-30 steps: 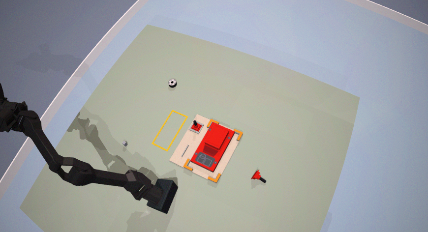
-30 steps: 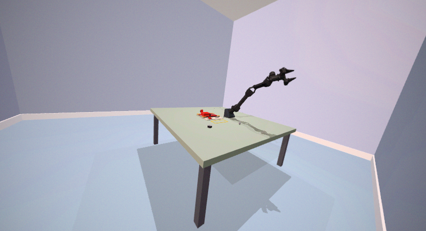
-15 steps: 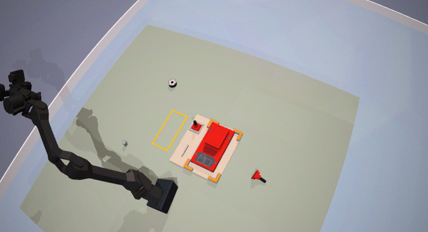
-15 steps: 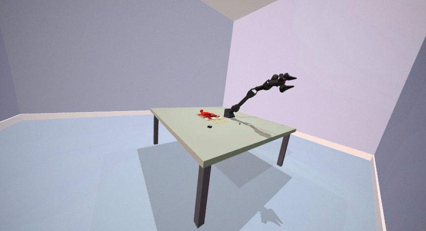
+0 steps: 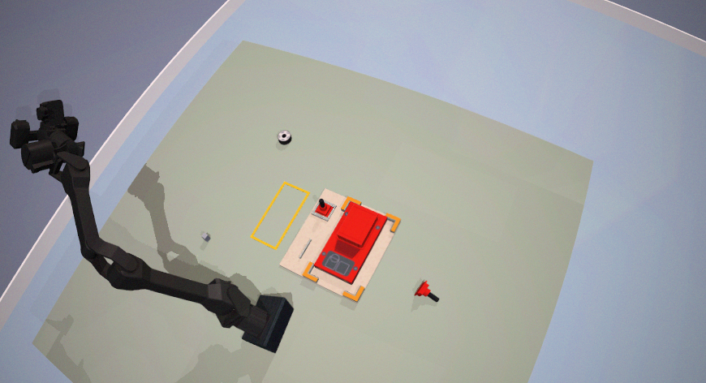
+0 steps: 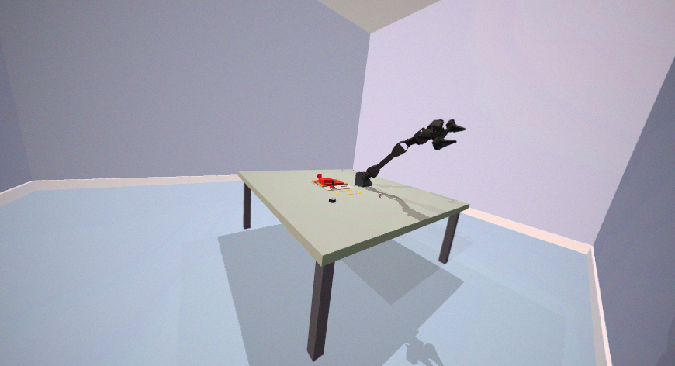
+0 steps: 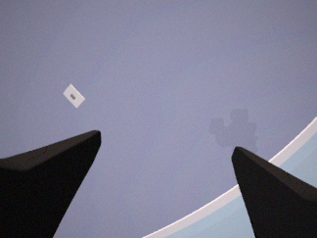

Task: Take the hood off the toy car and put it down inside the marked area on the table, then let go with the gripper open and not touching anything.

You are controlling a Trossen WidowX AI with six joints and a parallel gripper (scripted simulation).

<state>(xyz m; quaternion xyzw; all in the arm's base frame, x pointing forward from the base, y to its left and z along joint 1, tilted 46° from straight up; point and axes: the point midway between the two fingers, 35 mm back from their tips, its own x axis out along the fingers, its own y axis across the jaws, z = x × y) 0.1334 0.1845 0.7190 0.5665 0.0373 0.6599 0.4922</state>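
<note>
My gripper tip is now 77 cm to the left of the red hood, 41 cm above it and 24 cm short of it. From my gripper tip the other things lie so: small wheel 44 cm to the right, 44 cm below, 42 cm ahead.
</note>
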